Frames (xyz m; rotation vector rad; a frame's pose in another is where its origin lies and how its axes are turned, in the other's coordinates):
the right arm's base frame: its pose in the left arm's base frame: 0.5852 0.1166 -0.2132 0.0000 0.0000 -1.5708
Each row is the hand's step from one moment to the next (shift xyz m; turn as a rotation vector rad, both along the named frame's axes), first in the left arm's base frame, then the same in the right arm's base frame.
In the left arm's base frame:
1: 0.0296 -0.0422 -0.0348 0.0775 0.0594 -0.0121
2: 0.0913 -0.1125 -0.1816 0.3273 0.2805 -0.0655
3: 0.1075 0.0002 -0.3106 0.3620 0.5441 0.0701
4: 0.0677 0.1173 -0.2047 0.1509 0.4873 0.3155
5: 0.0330 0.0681 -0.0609 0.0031 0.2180 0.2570
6: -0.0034 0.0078 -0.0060 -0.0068 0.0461 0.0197
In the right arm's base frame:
1: 0.0422 0.0296 -0.0348 -0.0594 0.0775 -0.0121
2: 0.1125 0.0913 -0.1816 -0.2805 0.3273 -0.0655
3: -0.0002 0.1075 -0.3106 -0.5441 0.3620 0.0701
4: -0.1173 0.0677 -0.2047 -0.4873 0.1509 0.3155
5: -0.0681 0.0330 -0.0609 -0.2180 0.0031 0.2570
6: -0.0078 -0.0034 -0.0060 -0.0461 -0.0068 0.0197

